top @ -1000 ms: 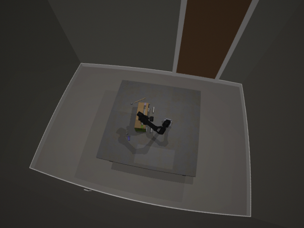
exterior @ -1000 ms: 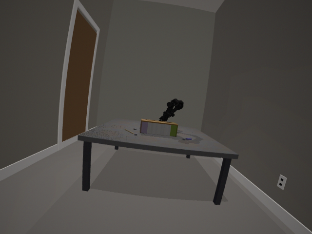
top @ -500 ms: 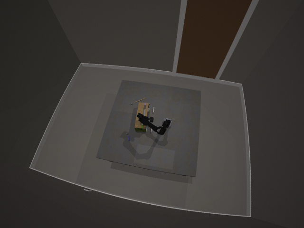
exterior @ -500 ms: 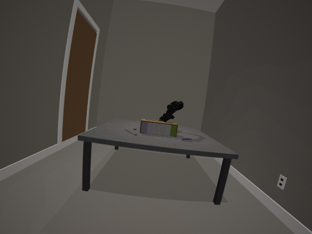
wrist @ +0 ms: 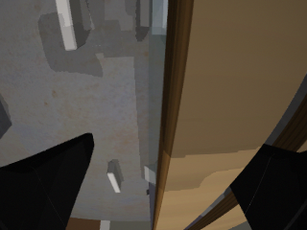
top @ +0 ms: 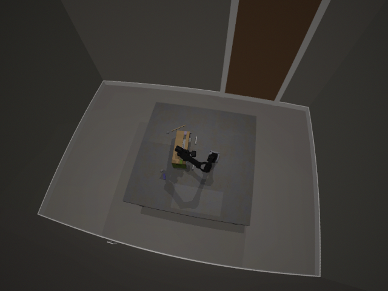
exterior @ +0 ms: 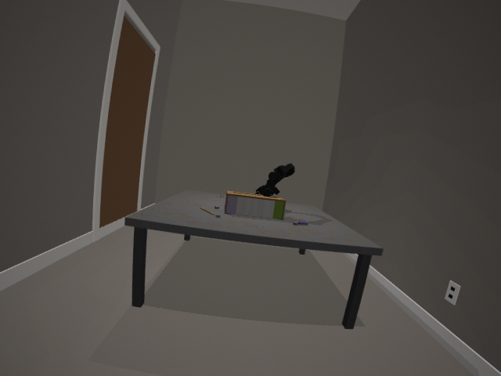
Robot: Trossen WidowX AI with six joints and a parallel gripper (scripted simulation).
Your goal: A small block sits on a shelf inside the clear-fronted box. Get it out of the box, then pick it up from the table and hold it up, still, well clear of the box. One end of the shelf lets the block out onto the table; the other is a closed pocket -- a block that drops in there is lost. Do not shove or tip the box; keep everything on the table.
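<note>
Right now my gripper tip is 6 cm short of the purple block and 3 cm to the left of it. Also, from my gripper tip: thin wooden stick 33 cm to the right, 22 cm ahead, 8 cm below; box 5 cm to the right, 5 cm ahead, 2 cm below.
</note>
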